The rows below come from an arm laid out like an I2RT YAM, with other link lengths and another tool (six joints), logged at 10 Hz.
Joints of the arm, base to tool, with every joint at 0 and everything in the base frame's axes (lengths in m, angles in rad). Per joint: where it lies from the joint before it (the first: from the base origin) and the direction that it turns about. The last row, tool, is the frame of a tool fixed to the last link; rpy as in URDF.
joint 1: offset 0 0 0.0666 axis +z
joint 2: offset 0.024 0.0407 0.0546 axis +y
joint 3: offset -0.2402 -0.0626 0 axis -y
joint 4: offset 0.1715 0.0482 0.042 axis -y
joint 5: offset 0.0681 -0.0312 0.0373 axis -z
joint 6: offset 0.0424 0 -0.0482 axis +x
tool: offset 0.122 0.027 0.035 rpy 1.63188 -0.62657 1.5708
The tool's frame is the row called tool.
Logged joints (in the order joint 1, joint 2, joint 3, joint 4, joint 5, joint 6), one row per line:
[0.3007, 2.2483, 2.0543, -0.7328, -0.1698, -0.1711]
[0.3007, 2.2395, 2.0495, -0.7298, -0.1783, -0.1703]
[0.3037, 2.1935, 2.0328, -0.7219, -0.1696, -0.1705]
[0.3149, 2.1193, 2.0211, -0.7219, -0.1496, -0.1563]
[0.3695, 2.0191, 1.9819, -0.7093, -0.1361, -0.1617]
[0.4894, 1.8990, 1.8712, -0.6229, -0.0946, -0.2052]
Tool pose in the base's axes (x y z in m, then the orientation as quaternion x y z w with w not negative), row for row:
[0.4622, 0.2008, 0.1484, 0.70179, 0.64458, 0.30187, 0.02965]
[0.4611, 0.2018, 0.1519, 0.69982, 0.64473, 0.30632, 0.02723]
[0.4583, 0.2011, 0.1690, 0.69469, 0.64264, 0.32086, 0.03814]
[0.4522, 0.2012, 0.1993, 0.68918, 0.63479, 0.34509, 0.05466]
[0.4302, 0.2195, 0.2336, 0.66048, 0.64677, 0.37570, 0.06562]
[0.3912, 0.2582, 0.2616, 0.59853, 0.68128, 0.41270, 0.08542]
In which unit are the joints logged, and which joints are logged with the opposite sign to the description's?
The joints are logged in radians. Opposite sign: none.
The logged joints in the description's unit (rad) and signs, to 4 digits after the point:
[0.3007, 2.2483, 2.0543, -0.7328, -0.1698, -0.1711]
[0.3007, 2.2395, 2.0495, -0.7298, -0.1783, -0.1703]
[0.3037, 2.1935, 2.0328, -0.7219, -0.1696, -0.1705]
[0.3149, 2.1193, 2.0211, -0.7219, -0.1496, -0.1563]
[0.3695, 2.0191, 1.9819, -0.7093, -0.1361, -0.1617]
[0.4894, 1.8990, 1.8712, -0.6229, -0.0946, -0.2052]

